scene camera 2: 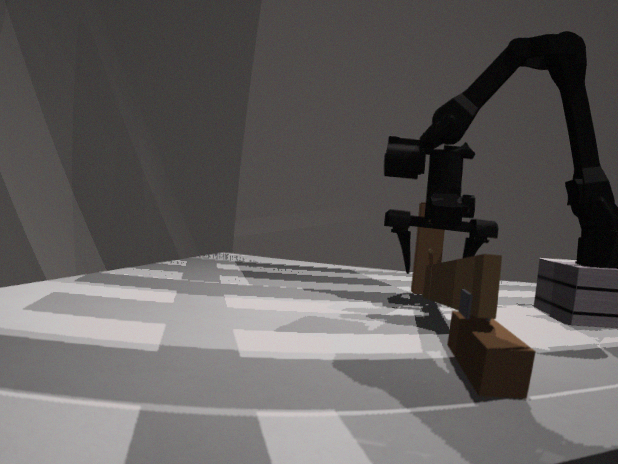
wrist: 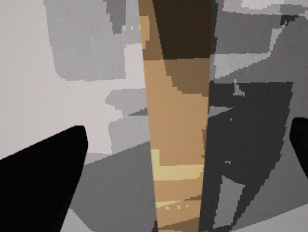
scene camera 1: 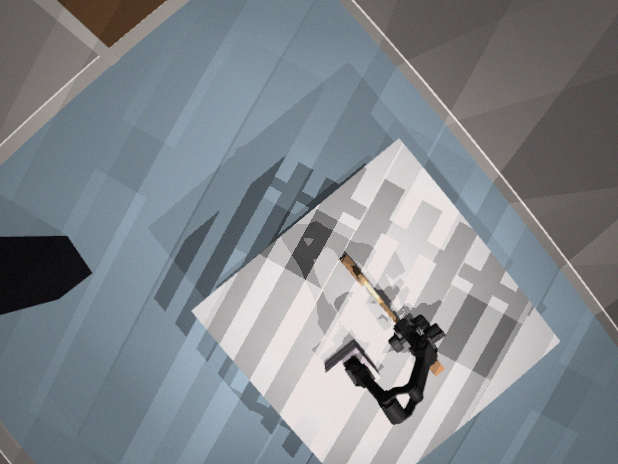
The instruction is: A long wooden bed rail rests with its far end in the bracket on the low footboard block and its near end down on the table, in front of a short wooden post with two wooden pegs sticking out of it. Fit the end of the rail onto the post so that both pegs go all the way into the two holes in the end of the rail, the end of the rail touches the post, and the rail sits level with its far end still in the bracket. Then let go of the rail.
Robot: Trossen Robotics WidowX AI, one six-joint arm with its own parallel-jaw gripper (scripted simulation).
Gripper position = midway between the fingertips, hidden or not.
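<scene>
My gripper (scene camera 2: 434, 276), (wrist: 190, 132) is open and holds nothing. A wooden rail (scene camera 2: 479, 275), (wrist: 176, 48) is visible too.
</scene>
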